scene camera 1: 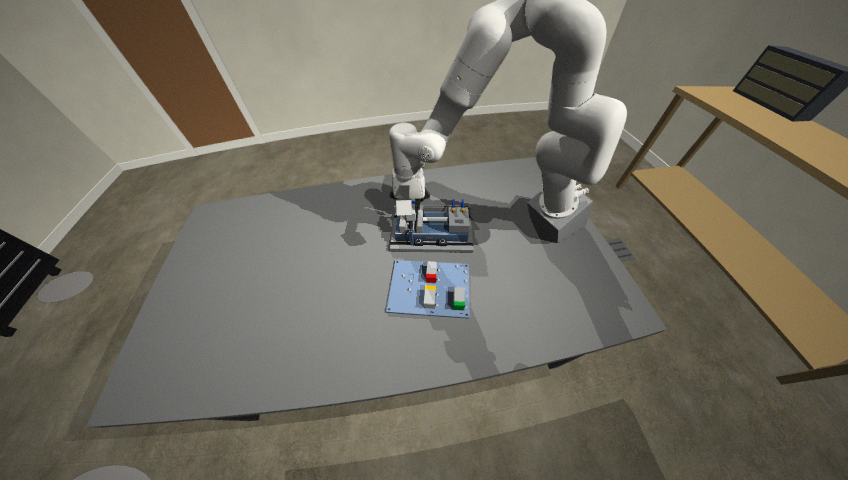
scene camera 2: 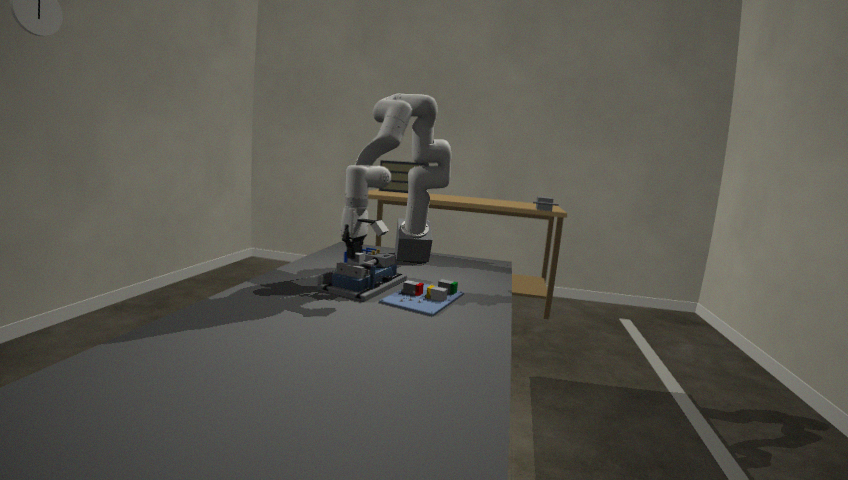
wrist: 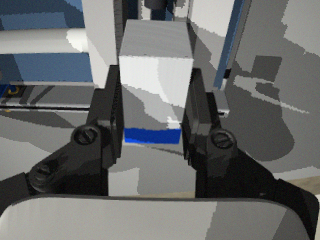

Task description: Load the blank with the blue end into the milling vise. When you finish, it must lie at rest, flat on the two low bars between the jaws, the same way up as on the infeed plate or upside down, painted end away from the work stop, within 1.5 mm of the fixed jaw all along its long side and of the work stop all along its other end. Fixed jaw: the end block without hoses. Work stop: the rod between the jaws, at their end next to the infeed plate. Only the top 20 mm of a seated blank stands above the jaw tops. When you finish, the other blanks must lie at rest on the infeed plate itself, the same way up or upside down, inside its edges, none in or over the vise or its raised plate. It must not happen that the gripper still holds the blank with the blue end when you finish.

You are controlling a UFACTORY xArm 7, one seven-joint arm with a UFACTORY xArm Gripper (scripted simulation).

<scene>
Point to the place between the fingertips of my gripper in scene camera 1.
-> At 411, 210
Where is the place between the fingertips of my gripper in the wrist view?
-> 154, 86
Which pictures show my gripper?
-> Scene camera 1, scene camera 2 and the wrist view: all of them.
</scene>
